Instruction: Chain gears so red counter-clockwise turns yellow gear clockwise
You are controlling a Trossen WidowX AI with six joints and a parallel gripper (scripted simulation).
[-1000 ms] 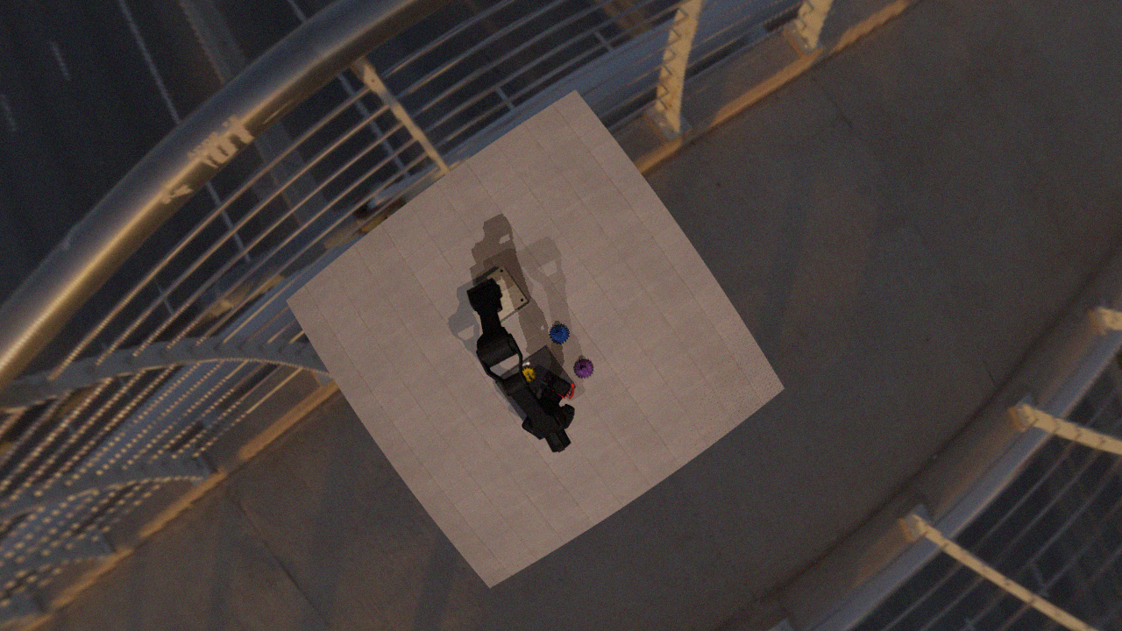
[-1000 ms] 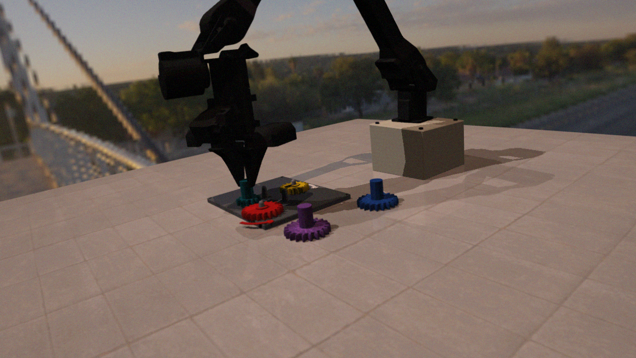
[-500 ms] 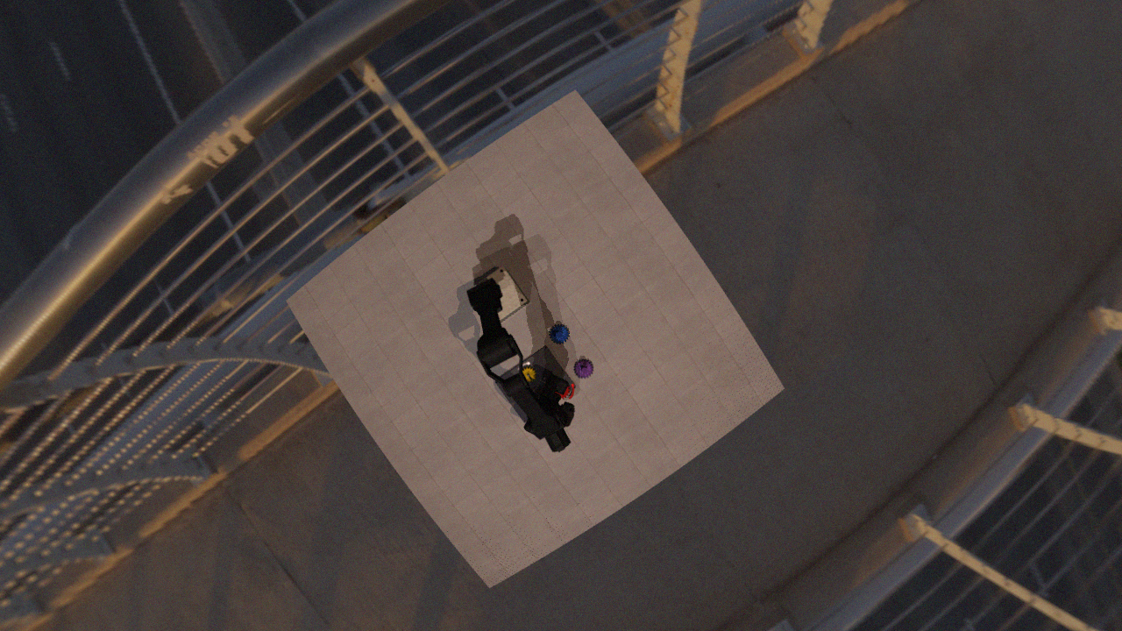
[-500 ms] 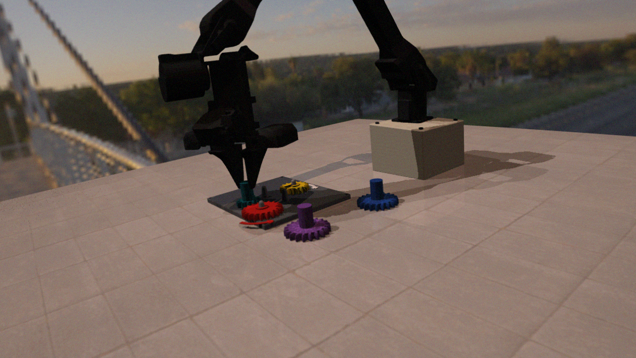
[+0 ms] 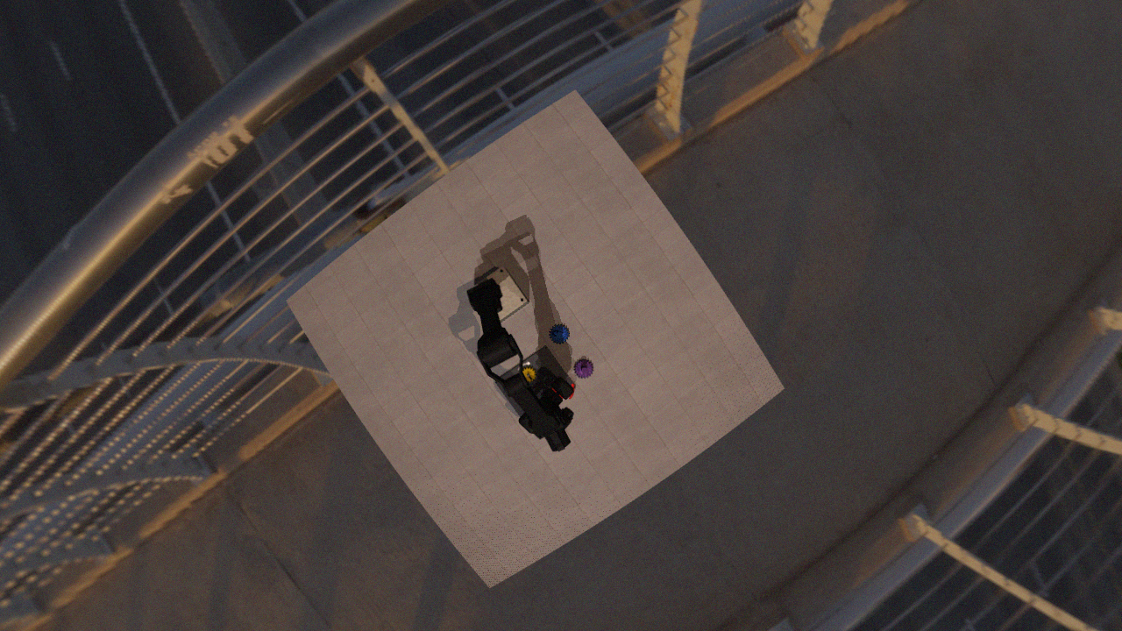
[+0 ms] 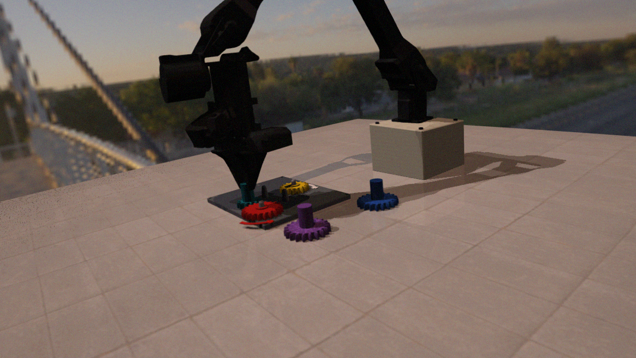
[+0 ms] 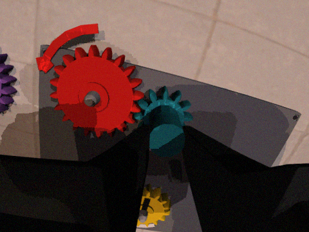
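Now: gripper tip 10 mm above the teal gear. The rest, counted from my gripper tip: red gear 50 mm to the left, 20 mm below, 10 mm ahead; then yellow gear 100 mm behind, 20 mm below, 10 mm to the left; then red arrow 70 mm to the left, 40 mm ahead, 30 mm below.
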